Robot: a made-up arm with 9 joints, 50 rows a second.
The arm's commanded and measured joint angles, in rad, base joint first. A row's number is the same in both.
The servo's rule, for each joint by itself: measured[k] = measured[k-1] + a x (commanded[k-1-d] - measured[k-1]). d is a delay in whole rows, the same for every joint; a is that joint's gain. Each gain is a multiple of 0.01, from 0.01 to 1. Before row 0 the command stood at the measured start. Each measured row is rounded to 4 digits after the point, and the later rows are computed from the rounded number. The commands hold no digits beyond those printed.
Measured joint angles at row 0:
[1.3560 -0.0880 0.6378 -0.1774 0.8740 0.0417 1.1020 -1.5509 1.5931]
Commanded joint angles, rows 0 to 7:
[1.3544 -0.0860 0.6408 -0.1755 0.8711 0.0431 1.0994 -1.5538 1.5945]
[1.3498 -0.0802 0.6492 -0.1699 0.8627 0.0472 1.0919 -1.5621 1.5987]
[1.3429 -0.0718 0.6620 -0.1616 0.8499 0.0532 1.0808 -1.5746 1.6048]
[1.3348 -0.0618 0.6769 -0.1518 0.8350 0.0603 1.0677 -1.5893 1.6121]
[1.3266 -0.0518 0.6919 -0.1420 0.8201 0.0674 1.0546 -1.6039 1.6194]
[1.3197 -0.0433 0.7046 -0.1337 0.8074 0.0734 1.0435 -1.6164 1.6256]
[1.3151 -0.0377 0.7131 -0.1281 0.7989 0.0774 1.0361 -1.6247 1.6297]
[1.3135 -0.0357 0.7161 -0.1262 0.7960 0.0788 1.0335 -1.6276 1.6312]
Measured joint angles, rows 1 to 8:
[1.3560 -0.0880 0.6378 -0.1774 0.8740 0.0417 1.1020 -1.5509 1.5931]
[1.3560 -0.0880 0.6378 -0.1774 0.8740 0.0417 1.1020 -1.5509 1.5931]
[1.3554 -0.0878 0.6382 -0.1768 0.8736 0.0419 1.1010 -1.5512 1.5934]
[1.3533 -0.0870 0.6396 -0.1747 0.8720 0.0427 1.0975 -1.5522 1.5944]
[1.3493 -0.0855 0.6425 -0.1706 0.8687 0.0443 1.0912 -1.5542 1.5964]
[1.3438 -0.0831 0.6470 -0.1648 0.8636 0.0467 1.0823 -1.5574 1.5994]
[1.3373 -0.0800 0.6528 -0.1577 0.8571 0.0498 1.0718 -1.5616 1.6032]
[1.3306 -0.0763 0.6595 -0.1503 0.8496 0.0533 1.0610 -1.5665 1.6075]
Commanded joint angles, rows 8 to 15:
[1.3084 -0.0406 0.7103 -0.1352 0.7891 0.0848 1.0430 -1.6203 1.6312]
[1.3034 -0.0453 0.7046 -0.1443 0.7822 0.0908 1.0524 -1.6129 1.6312]
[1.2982 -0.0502 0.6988 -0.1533 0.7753 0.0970 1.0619 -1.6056 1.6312]
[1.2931 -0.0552 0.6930 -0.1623 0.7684 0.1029 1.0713 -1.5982 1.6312]
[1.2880 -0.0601 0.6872 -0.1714 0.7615 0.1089 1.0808 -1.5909 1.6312]
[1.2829 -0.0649 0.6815 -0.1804 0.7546 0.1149 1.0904 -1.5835 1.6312]
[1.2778 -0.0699 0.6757 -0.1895 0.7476 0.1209 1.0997 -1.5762 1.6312]
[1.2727 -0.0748 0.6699 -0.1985 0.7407 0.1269 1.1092 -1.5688 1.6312]
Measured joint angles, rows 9 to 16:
[1.3247 -0.0724 0.6665 -0.1434 0.8420 0.0569 1.0515 -1.5717 1.6117]
[1.3204 -0.0687 0.6729 -0.1381 0.8351 0.0602 1.0447 -1.5767 1.6154]
[1.3158 -0.0659 0.6778 -0.1372 0.8282 0.0639 1.0441 -1.5806 1.6184]
[1.3111 -0.0638 0.6813 -0.1394 0.8213 0.0679 1.0473 -1.5835 1.6208]
[1.3062 -0.0624 0.6836 -0.1437 0.8144 0.0723 1.0528 -1.5855 1.6228]
[1.3012 -0.0617 0.6848 -0.1495 0.8075 0.0769 1.0598 -1.5866 1.6244]
[1.2962 -0.0615 0.6851 -0.1563 0.8006 0.0817 1.0678 -1.5870 1.6257]
[1.2911 -0.0618 0.6846 -0.1638 0.7937 0.0867 1.0764 -1.5867 1.6267]

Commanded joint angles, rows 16 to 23:
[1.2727 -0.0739 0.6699 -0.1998 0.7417 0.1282 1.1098 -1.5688 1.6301]
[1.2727 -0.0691 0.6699 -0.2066 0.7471 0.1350 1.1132 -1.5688 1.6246]
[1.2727 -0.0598 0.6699 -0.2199 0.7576 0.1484 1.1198 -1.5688 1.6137]
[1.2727 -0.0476 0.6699 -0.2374 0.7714 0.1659 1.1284 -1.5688 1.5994]
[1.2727 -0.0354 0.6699 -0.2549 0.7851 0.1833 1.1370 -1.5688 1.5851]
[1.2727 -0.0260 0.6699 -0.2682 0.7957 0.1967 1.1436 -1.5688 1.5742]
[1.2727 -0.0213 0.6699 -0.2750 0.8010 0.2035 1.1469 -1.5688 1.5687]
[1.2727 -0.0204 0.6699 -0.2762 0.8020 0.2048 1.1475 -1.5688 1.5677]
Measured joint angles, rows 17 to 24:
[1.2860 -0.0626 0.6834 -0.1718 0.7868 0.0918 1.0853 -1.5858 1.6276]
[1.2809 -0.0638 0.6816 -0.1801 0.7799 0.0971 1.0944 -1.5843 1.6283]
[1.2778 -0.0648 0.6801 -0.1862 0.7742 0.1018 1.1003 -1.5829 1.6286]
[1.2759 -0.0652 0.6788 -0.1925 0.7701 0.1068 1.1052 -1.5816 1.6278]
[1.2747 -0.0647 0.6776 -0.2010 0.7682 0.1130 1.1107 -1.5804 1.6251]
[1.2739 -0.0630 0.6766 -0.2123 0.7687 0.1209 1.1174 -1.5794 1.6202]
[1.2734 -0.0602 0.6757 -0.2255 0.7712 0.1303 1.1248 -1.5784 1.6135]
[1.2731 -0.0568 0.6749 -0.2387 0.7749 0.1403 1.1319 -1.5775 1.6060]

